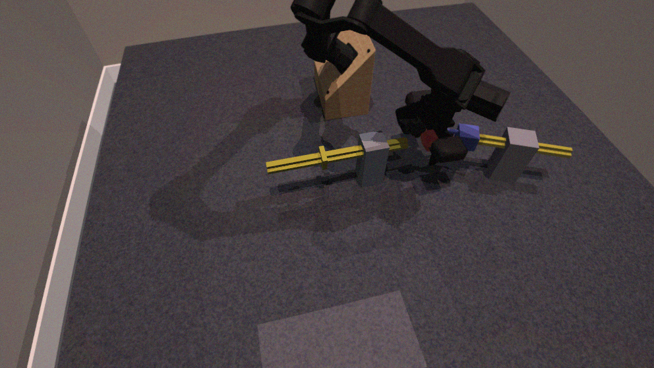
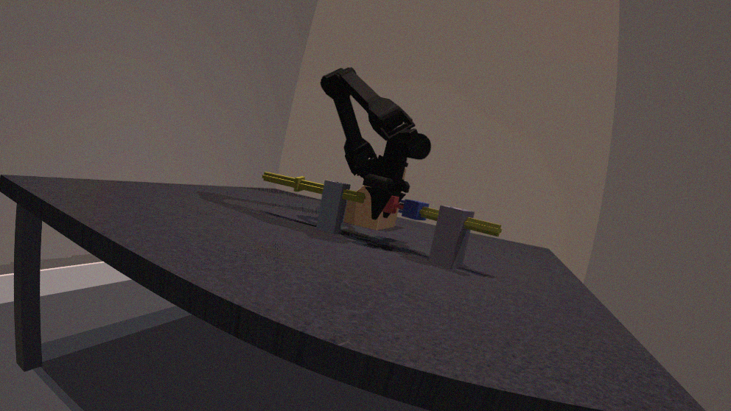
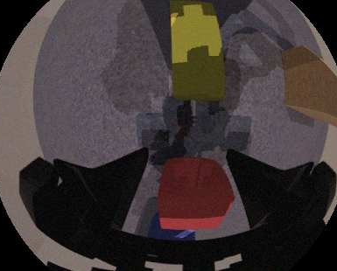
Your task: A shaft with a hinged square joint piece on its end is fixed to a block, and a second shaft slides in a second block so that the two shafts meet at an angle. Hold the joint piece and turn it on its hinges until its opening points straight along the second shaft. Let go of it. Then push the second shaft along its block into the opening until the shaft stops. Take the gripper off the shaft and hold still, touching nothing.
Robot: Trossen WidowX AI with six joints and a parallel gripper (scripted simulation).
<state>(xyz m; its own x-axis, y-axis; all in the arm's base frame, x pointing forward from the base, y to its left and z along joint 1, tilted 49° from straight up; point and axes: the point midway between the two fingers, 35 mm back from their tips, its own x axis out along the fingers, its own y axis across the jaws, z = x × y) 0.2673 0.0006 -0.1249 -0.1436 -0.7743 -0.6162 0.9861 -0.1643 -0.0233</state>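
Right now the red joint piece is 40 mm above my gripper tip and 20 mm to the left of it.
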